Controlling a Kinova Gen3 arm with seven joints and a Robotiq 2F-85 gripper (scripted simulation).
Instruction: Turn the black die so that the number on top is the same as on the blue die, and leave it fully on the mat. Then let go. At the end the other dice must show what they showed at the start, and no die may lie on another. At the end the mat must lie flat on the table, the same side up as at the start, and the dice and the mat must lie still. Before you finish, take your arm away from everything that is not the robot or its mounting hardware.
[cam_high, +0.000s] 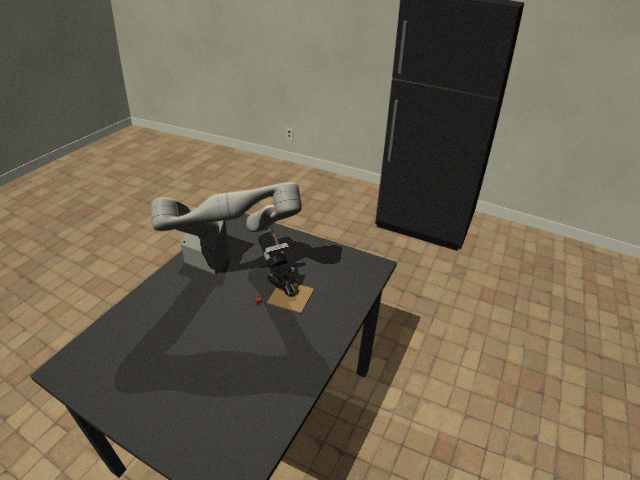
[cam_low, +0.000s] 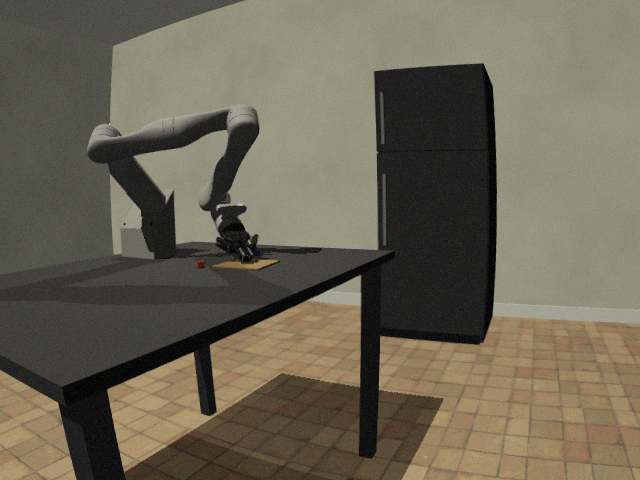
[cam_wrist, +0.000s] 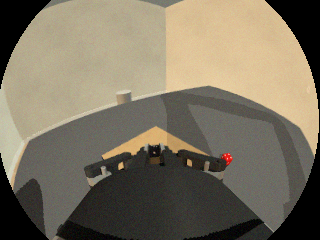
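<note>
Now: the black die 10 mm ahead of my hand, 10 mm to the right of it and 10 mm below it. From my hand the other things lie so: tan mat: 10 mm ahead, 30 mm below; then red die: 90 mm behind, 90 mm to the right, 20 mm below; then blue die: 70 mm behind, 160 mm to the left, 20 mm below.
</note>
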